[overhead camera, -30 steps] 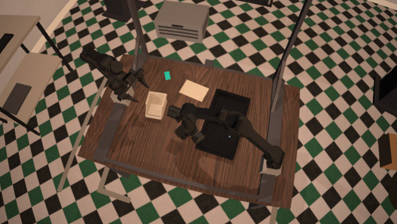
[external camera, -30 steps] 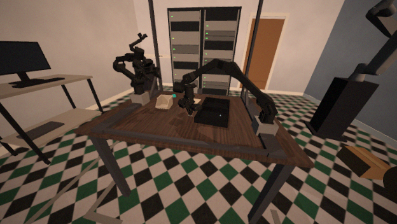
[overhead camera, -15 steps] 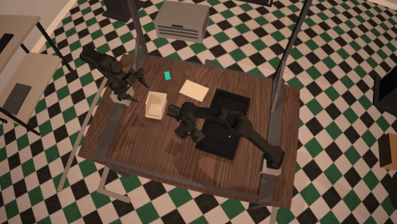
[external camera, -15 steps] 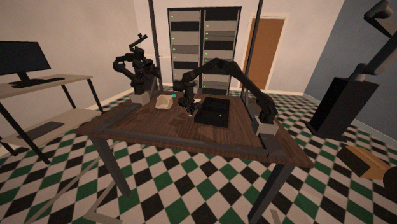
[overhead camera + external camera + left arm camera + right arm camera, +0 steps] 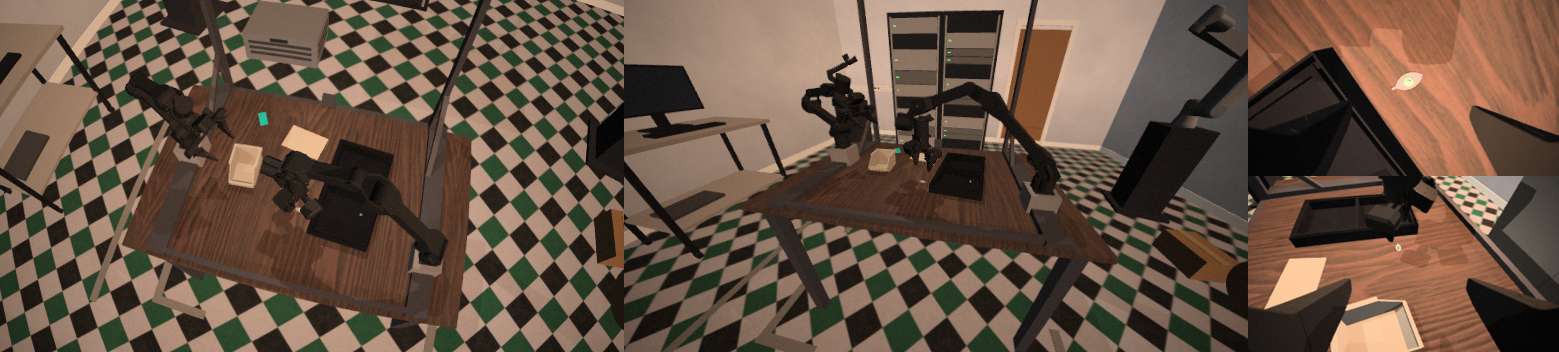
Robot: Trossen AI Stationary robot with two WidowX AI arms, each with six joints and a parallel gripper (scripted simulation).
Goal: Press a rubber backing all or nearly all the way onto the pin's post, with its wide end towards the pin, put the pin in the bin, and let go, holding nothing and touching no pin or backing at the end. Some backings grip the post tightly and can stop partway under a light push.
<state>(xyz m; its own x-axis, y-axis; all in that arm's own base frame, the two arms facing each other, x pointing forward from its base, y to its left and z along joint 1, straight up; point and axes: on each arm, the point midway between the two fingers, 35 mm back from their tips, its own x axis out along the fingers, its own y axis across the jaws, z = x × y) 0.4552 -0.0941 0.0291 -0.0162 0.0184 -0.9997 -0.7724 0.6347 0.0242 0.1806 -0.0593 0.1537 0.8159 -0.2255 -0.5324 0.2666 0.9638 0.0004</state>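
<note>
My right hand is 200 mm above the cream bin, 40 mm to the right of it and 40 mm past it. Round my right hand: rubber backing (480 mm to the left, 230 mm below, 70 mm behind); then cream card (250 mm behind, 240 mm below, 170 mm to the left); then black tray (420 mm to the left, 220 mm below, 130 mm behind).
</note>
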